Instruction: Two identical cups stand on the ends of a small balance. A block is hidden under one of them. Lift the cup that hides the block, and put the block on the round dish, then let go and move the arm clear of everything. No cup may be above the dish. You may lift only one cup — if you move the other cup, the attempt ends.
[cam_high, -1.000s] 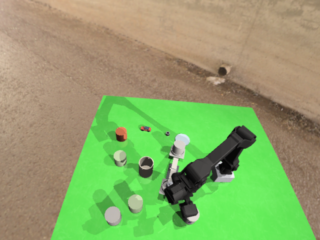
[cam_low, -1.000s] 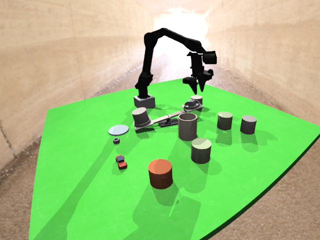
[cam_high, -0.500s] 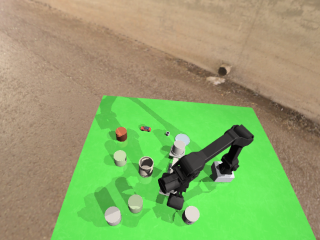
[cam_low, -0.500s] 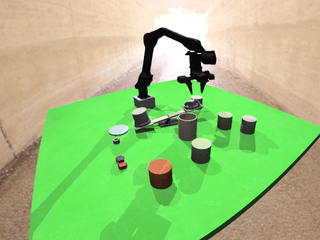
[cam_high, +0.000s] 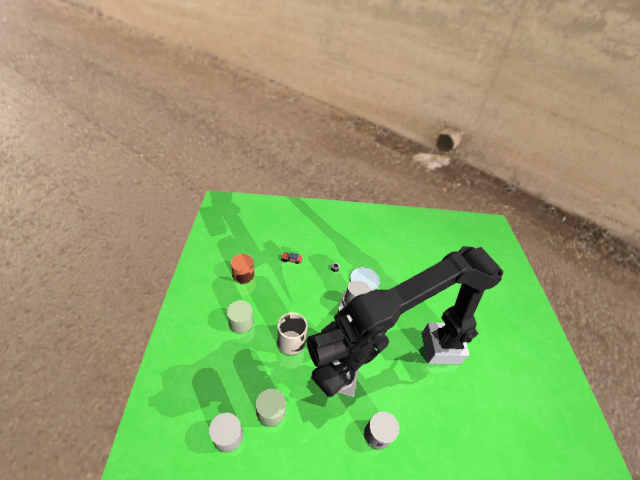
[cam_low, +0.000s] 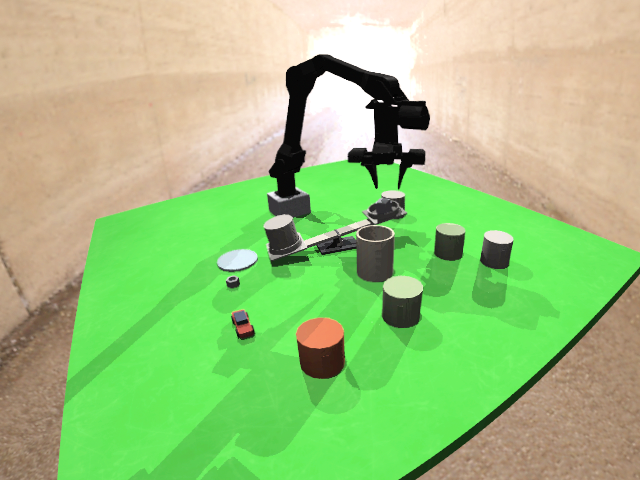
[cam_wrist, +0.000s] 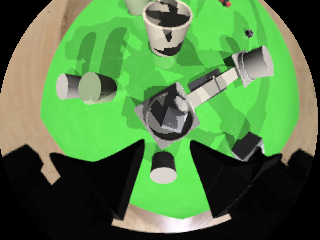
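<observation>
Now: the pale blue round dish 38 cm to the right of my gripper tip, 12 cm below it and 10 cm behind it. Round my gripper tip: balance (14 cm to the right, 9 cm below, 2 cm behind); nut (42 cm to the right, 12 cm below); toy car (45 cm to the right, 15 cm ahead, 11 cm below).
</observation>
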